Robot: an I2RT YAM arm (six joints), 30 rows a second.
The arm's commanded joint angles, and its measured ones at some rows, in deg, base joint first. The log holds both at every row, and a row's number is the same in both.
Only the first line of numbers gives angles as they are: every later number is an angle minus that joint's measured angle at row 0.
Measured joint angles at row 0: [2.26 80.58 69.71 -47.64 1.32 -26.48]
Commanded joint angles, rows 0 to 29: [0.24 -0.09 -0.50 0.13 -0.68 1.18]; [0.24 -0.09 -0.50 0.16 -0.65 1.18]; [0.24 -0.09 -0.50 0.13 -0.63 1.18]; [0.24 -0.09 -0.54 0.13 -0.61 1.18]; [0.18 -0.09 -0.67 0.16 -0.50 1.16]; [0.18 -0.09 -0.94 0.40 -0.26 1.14]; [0.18 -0.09 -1.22 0.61 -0.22 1.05]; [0.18 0.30 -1.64 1.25 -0.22 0.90]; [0.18 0.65 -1.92 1.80 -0.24 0.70]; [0.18 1.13 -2.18 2.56 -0.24 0.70]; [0.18 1.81 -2.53 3.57 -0.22 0.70]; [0.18 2.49 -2.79 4.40 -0.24 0.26]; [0.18 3.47 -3.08 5.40 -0.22 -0.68]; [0.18 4.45 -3.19 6.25 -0.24 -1.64]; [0.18 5.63 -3.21 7.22 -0.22 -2.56]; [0.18 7.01 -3.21 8.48 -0.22 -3.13]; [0.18 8.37 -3.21 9.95 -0.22 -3.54]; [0.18 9.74 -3.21 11.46 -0.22 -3.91]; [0.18 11.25 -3.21 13.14 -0.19 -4.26]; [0.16 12.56 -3.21 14.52 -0.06 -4.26]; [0.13 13.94 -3.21 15.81 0.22 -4.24]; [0.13 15.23 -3.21 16.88 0.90 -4.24]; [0.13 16.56 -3.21 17.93 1.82 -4.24]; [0.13 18.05 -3.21 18.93 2.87 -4.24]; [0.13 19.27 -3.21 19.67 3.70 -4.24]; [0.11 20.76 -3.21 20.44 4.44 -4.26]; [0.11 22.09 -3.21 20.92 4.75 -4.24]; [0.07 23.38 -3.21 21.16 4.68 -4.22]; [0.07 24.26 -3.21 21.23 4.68 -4.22]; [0.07 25.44 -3.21 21.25 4.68 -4.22]
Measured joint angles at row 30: [-0.02 22.77 -2.75 21.12 3.28 -3.72]
